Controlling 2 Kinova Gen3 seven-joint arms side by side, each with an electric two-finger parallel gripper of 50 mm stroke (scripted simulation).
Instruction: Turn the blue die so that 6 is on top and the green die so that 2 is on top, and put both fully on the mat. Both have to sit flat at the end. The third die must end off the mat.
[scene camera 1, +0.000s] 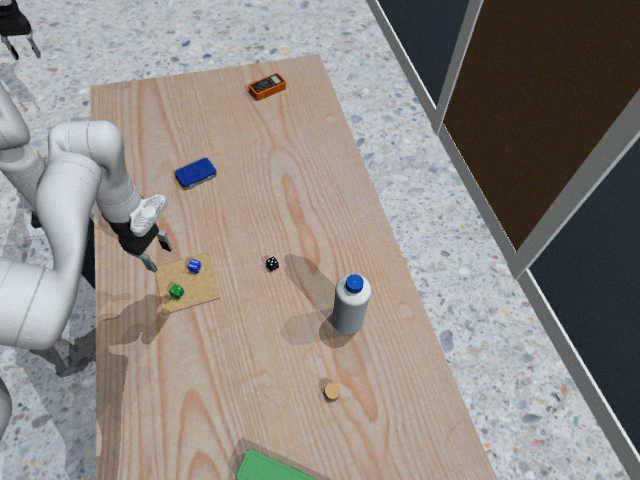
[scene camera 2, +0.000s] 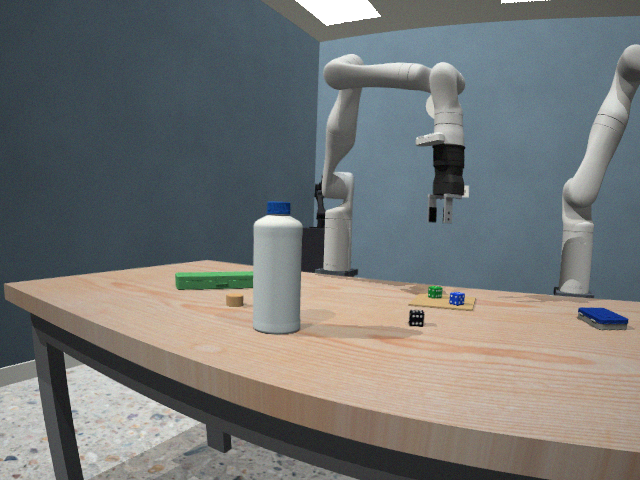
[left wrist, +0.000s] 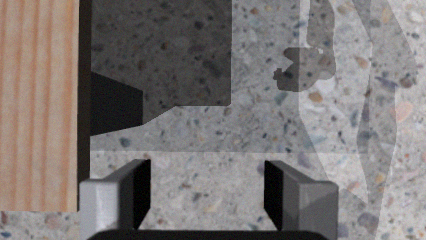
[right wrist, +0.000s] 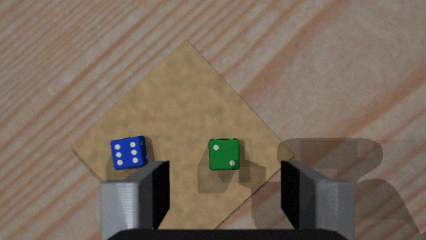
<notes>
The pictures show: the left gripper, the right gripper, a green die, a blue die, a tan mat, a green case and a blue box.
The right gripper is seen too in scene camera 1 and in the right wrist view.
</notes>
